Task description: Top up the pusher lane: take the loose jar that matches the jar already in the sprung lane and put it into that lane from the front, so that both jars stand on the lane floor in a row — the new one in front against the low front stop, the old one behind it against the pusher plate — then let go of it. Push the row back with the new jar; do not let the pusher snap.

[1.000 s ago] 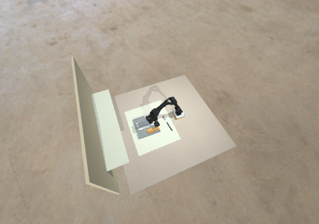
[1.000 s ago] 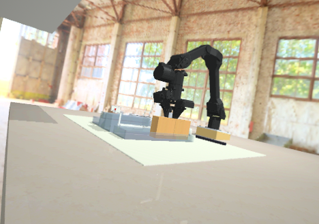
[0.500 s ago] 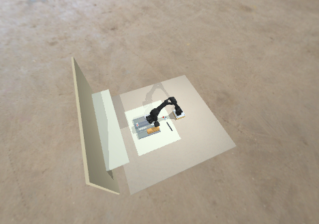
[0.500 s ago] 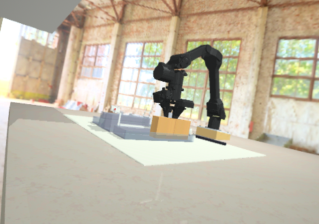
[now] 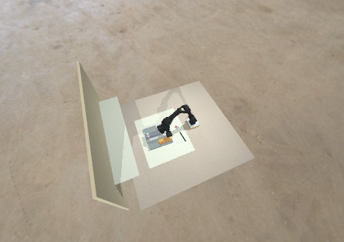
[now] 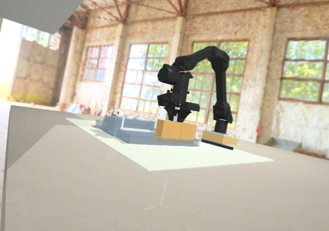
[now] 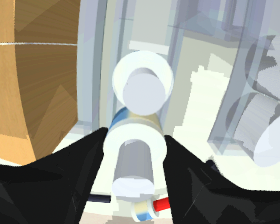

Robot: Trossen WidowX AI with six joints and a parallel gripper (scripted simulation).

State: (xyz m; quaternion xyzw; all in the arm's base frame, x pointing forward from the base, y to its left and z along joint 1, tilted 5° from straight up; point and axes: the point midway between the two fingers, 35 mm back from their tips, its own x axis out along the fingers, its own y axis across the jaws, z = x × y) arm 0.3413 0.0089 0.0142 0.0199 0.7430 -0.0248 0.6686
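Now: gripper tip 14 cm short of the grey lane rack, 3 cm to the left of it and 3 cm above it. Round my gripper tip: shelf 50 cm ahead, 32 cm above, 3 cm to the right.
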